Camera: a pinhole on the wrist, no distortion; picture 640 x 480 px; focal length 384.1 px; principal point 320.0 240.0 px. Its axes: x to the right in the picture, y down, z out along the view. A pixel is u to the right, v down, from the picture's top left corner.
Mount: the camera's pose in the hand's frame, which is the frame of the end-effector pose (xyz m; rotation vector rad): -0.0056 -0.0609 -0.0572 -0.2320 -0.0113 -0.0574
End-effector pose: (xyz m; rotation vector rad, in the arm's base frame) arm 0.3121 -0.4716 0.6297 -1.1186 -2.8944 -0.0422
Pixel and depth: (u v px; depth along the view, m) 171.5 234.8 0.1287
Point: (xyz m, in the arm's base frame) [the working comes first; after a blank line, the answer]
In the camera's frame: -0.0498 -0.0017 0.1287

0.3314 -0.5289 0.5593
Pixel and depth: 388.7 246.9 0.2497
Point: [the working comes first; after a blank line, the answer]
In the camera's frame: 0.0447 0.0045 0.2497

0.2781 -0.4399 0.4461
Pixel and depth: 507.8 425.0 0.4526
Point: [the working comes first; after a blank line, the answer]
In the camera's frame: 0.2213 0.2180 0.4526

0.2996 -0.1271 0.3060
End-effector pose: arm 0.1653 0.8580 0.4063 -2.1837 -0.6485 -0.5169
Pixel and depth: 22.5 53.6 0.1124
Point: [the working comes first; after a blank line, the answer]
In the camera's frame: -0.0871 -0.0545 0.1124

0.0493 0.9270 0.3623
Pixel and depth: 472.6 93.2 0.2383
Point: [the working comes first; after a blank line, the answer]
In the camera's frame: 0.0947 -0.0911 0.2383

0.2000 1.0907 0.3884
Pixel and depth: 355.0 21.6 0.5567
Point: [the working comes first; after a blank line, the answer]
In the camera's frame: 0.0507 -0.3165 0.5567

0.1223 1.4358 0.2180
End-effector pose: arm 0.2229 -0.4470 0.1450 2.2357 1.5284 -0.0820
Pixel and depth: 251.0 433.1 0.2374
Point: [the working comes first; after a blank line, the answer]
In the camera's frame: -0.0426 0.1193 0.2374

0.3348 -0.5729 0.0601
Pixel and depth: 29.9 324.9 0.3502
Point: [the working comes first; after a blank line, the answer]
In the camera's frame: -0.2645 0.0774 0.3502

0.2665 -0.8122 0.0184
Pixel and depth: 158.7 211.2 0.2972
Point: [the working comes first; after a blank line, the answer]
In the camera's frame: -0.1248 -0.0223 0.2972

0.2087 -0.6500 -0.0325
